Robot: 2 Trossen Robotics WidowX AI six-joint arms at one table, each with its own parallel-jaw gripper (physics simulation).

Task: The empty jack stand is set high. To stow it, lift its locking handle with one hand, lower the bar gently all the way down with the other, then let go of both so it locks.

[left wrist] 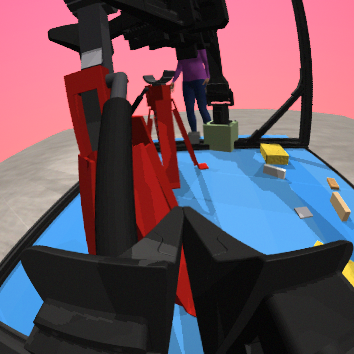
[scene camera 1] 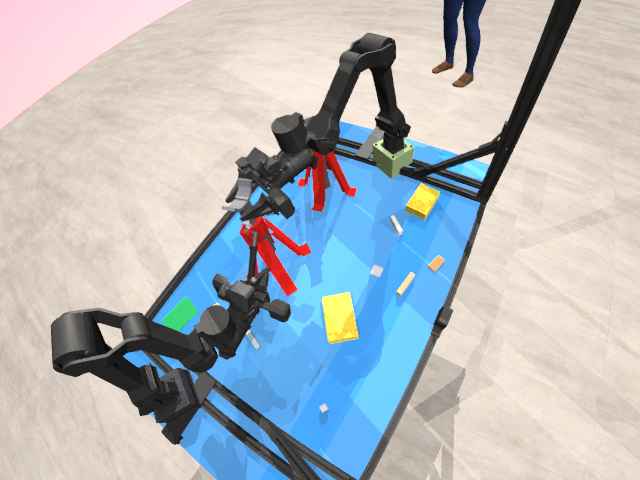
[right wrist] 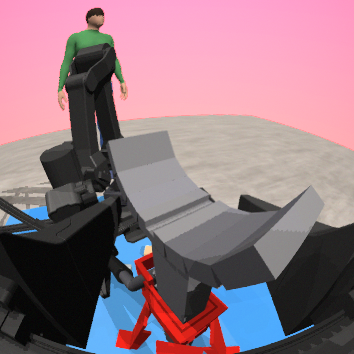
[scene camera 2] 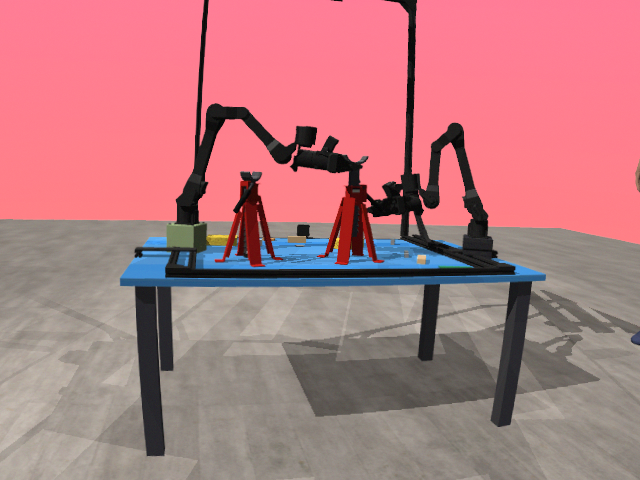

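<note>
The near red jack stand (scene camera 1: pixel 280 273) (scene camera 2: pixel 349 229) (left wrist: pixel 86 95) (right wrist: pixel 165 316) stands at the table's left side. Its bar rises a little out of the red body and carries a grey saddle (scene camera 1: pixel 244 188) (scene camera 2: pixel 361 161) (right wrist: pixel 168 197). My right gripper (scene camera 1: pixel 253 200) (scene camera 2: pixel 356 164) (right wrist: pixel 180 203) is open, with one finger on each side of the saddle. The black locking handle (scene camera 1: pixel 252 254) (left wrist: pixel 116 175) hangs down along the stand. My left gripper (scene camera 1: pixel 260 280) (left wrist: pixel 181 213) is shut and empty, with its tips right at the handle's lower end.
A second red jack stand (scene camera 1: pixel 323 183) (scene camera 2: pixel 249 219) (left wrist: pixel 163 123) stands farther back. Two yellow sponges (scene camera 1: pixel 339 316) (scene camera 1: pixel 423 200), a green patch (scene camera 1: pixel 180 313) and several small blocks lie on the blue table (scene camera 1: pixel 385 362). An olive block (scene camera 1: pixel 392 157) carries the right arm's base.
</note>
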